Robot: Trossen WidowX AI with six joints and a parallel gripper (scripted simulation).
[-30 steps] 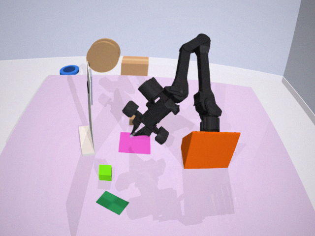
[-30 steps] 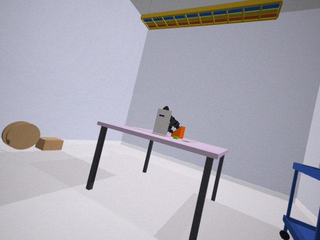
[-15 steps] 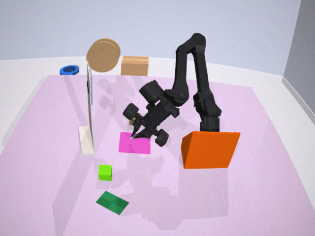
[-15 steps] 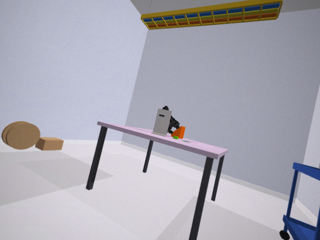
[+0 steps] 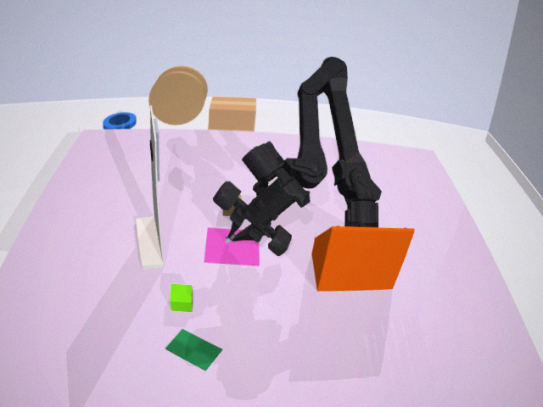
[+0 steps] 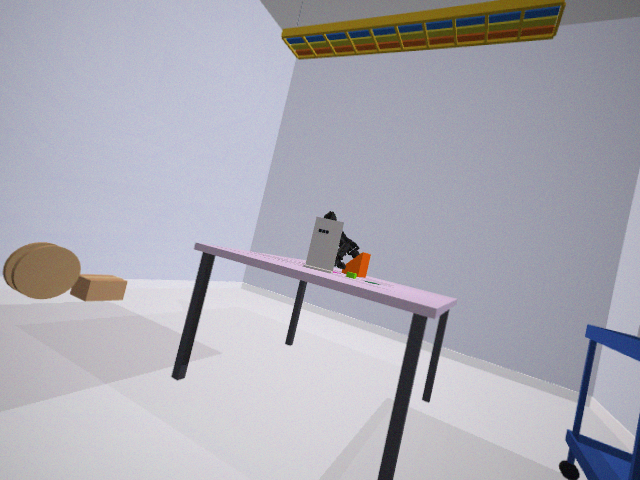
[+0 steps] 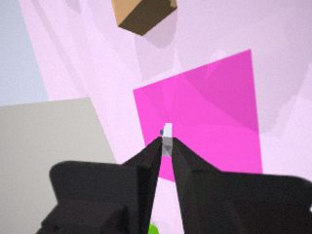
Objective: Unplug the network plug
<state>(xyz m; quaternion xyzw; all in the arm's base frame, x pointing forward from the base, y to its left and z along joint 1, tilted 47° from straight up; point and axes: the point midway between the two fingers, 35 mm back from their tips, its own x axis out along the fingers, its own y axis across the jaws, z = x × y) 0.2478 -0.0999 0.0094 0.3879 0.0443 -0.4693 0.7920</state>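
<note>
My gripper tip is now 20 mm above the magenta square. Round my gripper tip: flat dark green tile (60 mm ahead, 310 mm to the left, 20 mm below); then upright panel (180 mm ahead, 120 mm above); then pale grey network plug (right at my gripper tip).
</note>
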